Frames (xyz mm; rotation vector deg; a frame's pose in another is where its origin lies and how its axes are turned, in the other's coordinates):
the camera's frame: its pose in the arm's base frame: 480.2 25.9 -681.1 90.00 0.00 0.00
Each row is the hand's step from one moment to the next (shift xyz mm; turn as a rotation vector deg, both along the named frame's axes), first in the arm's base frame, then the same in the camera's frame.
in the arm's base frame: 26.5 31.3 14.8 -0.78 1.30 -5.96
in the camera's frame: 26.5 14.8 -31.3 -0.78 -5.96 -1.30
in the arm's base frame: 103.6 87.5 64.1 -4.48 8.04 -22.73
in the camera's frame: 103.6 64.1 -87.5 -4.48 -22.73 -8.04
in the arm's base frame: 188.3 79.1 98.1 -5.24 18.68 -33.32
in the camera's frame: 188.3 98.1 -79.1 -5.24 -33.32 -18.68
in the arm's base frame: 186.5 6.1 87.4 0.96 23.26 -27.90
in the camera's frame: 186.5 87.4 -6.1 0.96 -27.90 -23.26
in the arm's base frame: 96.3 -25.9 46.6 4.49 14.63 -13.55
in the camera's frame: 96.3 46.6 25.9 4.49 -13.55 -14.63
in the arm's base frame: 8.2 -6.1 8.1 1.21 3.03 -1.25
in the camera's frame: 8.2 8.1 6.1 1.21 -1.25 -3.03
